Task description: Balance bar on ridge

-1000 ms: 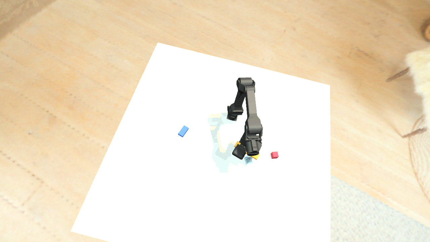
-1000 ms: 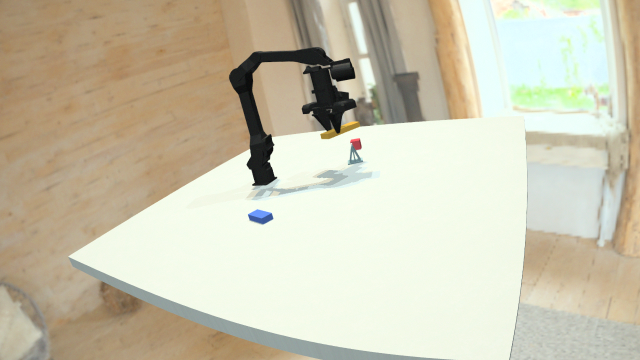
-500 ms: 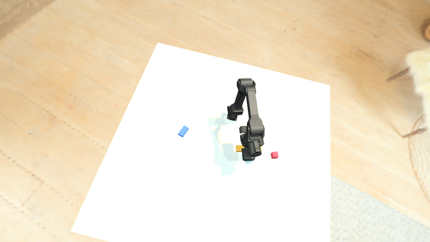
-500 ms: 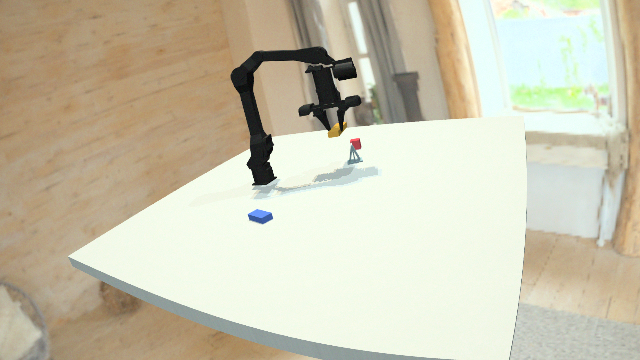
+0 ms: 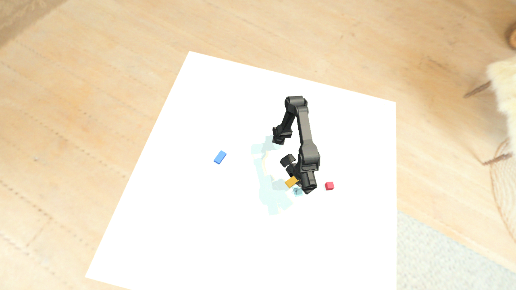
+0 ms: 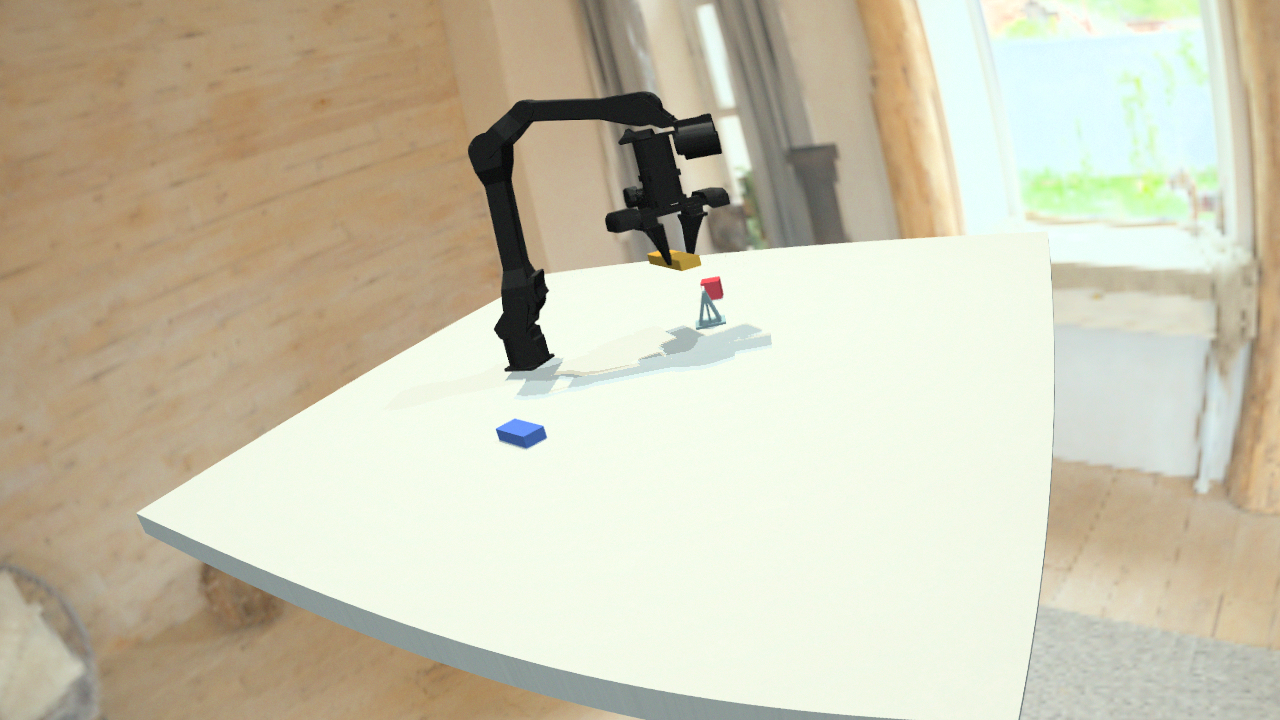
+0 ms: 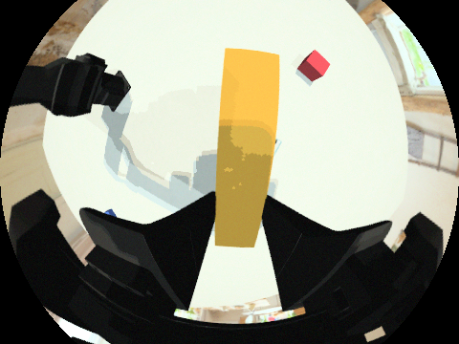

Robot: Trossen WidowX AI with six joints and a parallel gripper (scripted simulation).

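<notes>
The yellow bar is 2 cm behind my gripper tip and 2 cm to the left of it. Round my gripper tip: red cube (6 cm behind, 19 cm to the left, 10 cm below); then blue flat block (7 cm behind, 37 cm to the right, 11 cm below).
</notes>
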